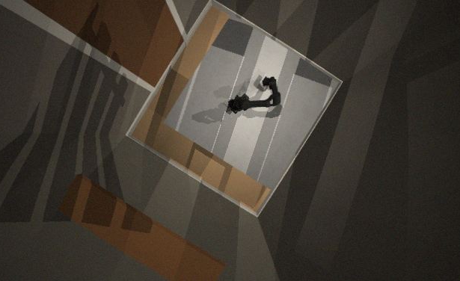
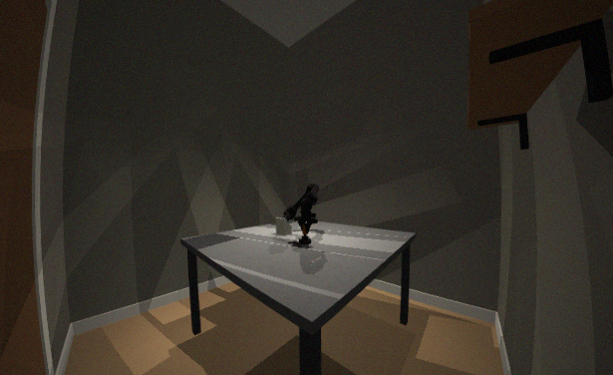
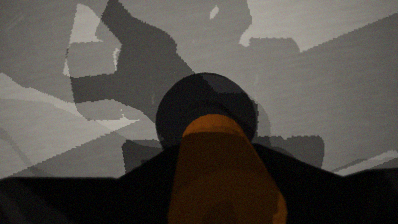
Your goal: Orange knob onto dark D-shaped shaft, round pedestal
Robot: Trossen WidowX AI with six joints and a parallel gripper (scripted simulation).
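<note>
Right now the orange knob is 2 cm above my gripper tip. Round my gripper tip: dark round pedestal 4 cm below.
</note>
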